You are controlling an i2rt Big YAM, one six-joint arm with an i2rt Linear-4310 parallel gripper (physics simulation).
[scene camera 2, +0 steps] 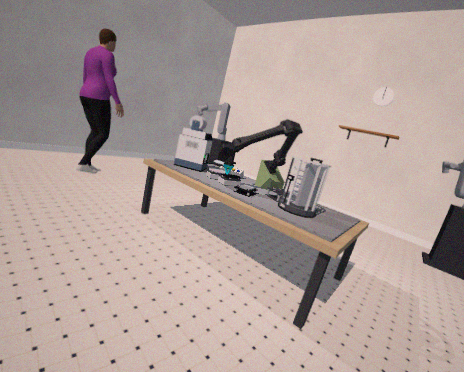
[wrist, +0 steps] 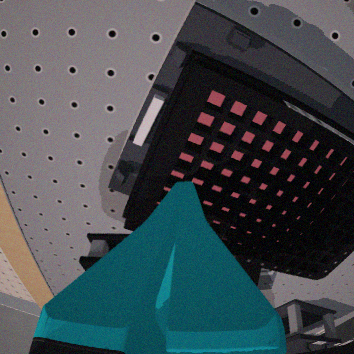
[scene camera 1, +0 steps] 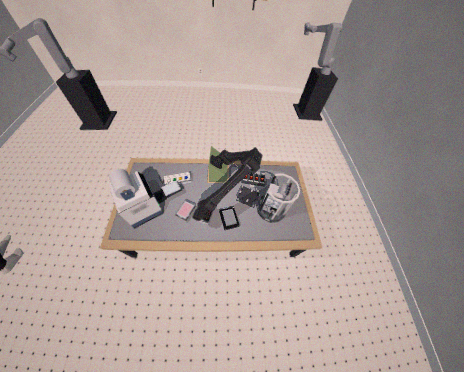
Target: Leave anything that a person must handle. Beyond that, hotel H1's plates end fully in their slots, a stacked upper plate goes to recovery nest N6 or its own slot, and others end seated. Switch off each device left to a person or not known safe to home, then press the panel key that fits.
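Places are measured from the arm's base along level axes (x ahead, y left, z up), in centimetres.
Pixels of known places: gripper, fingertip midpoint: (scene camera 2: 226,174) (wrist: 185,192) (scene camera 1: 204,216); arm's base, origin of the base link: (scene camera 2: 269,167) (scene camera 1: 215,162).
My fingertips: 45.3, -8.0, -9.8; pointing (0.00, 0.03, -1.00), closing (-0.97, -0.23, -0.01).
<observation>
For each thing: its top centre in the pictures, then the offset to it from my fingertips, as dx, dy, dz. "spot": a spot on its surface instead.
- black plate, middle of its top: (wrist: 284,218) -4.5, +0.6, +0.3
- dark holder, surface spot: (wrist: 220,27) spot: -0.3, -6.1, -2.2
- pink-topped plate, middle of its top: (scene camera 1: 185,209) -6.7, -15.4, -0.8
- black-framed station LP1, middle of its top: (scene camera 2: 246,186) (scene camera 1: 229,216) -1.2, +19.0, -3.2
- Clear round hotel H1, middle of its top: (scene camera 2: 312,157) (scene camera 1: 283,186) -10.1, +55.0, +27.6
- colour-button panel, middle of its top: (scene camera 1: 176,175) (scene camera 2: 232,166) -37.8, -25.4, +0.7
- white machine, middle of its top: (scene camera 1: 119,177) (scene camera 2: 201,116) -9.2, -49.9, +37.9
- red-lit block, middle of its top: (scene camera 1: 254,174) -41.9, +43.1, -2.4
My gripper (scene camera 2: 228,171) (wrist: 185,192) is shut and empty, teal fingertips together. In the wrist view it stands in front of a black plate (wrist: 256,163) with rows of pink squares, on a dark holder (wrist: 220,27); contact cannot be told. In scene camera 1 the arm hides that plate and the fingertips. A pink-topped plate (scene camera 1: 185,210) lies left of the arm's end, and black-framed station LP1 (scene camera 1: 230,226) (scene camera 2: 246,190) right of it. Clear round hotel H1 (scene camera 1: 279,200) (scene camera 2: 306,187) stands at the right. The colour-button panel (scene camera 1: 177,178) is at the back left.
A white machine (scene camera 1: 142,210) (scene camera 2: 192,150) stands at the table's left. A green wedge (scene camera 1: 218,173) (scene camera 2: 269,177) stands at the back. A dark open stand (scene camera 1: 248,196) and a red-lit block (scene camera 1: 254,178) lie left of the hotel. A person (scene camera 2: 98,75) is beyond the table.
</observation>
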